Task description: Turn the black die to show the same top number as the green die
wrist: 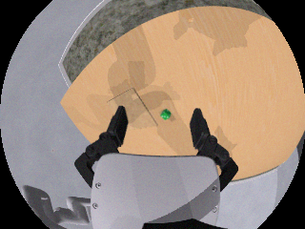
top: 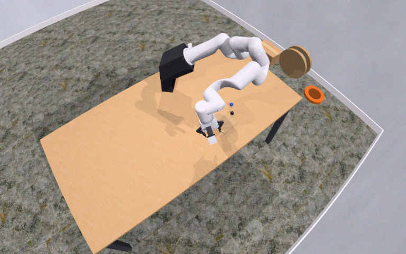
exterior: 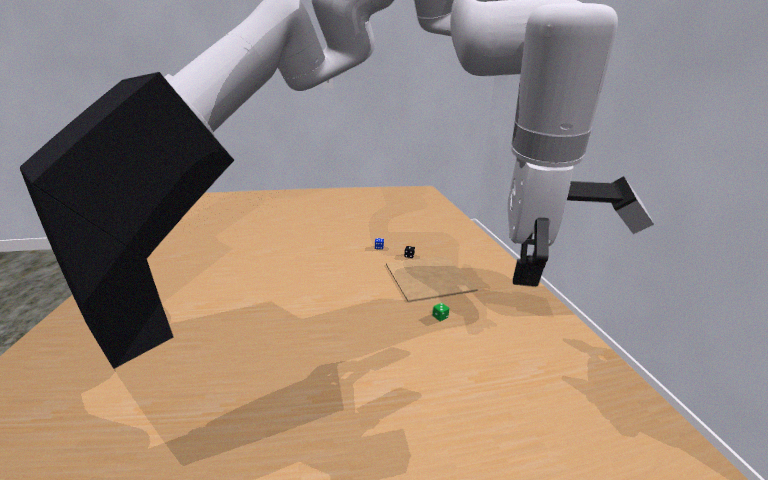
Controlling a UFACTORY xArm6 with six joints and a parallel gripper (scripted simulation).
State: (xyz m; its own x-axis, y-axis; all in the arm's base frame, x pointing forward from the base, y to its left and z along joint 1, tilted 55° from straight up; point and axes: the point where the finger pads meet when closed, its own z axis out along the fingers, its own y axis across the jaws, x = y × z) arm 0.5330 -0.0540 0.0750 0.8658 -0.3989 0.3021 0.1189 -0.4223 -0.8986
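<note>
Right now my hand is 13 cm above the green die, 10 cm past it and 2 cm to the right of it. From my hand the other things lie so: black die: 22 cm to the left, 19 cm behind, 13 cm below; blue die: 27 cm behind, 24 cm to the left, 13 cm below; tan mat: 14 cm to the left, 14 cm below, 14 cm behind.
</note>
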